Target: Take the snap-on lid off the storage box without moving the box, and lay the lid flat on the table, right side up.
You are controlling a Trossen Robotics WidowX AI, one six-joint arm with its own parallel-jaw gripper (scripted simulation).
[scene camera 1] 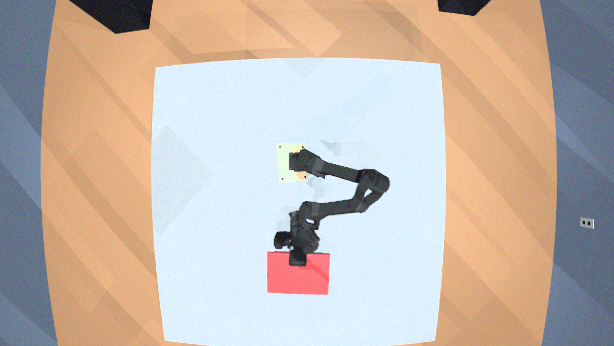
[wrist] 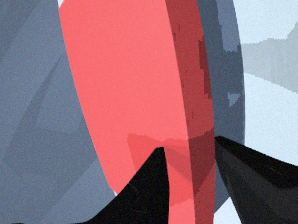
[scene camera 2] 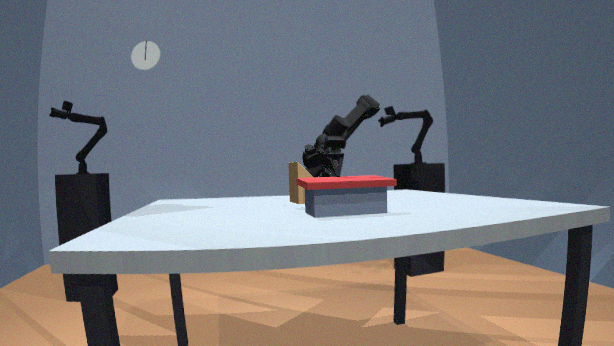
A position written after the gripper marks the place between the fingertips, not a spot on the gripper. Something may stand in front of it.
In view: the gripper [scene camera 2: 337,180], a lid [scene camera 1: 313,279] and a grey-blue storage box [scene camera 2: 320,203].
The lid is seen too in the wrist view [wrist: 143,81] and in scene camera 2 [scene camera 2: 312,183]. The gripper is seen too in the wrist view [wrist: 189,149].
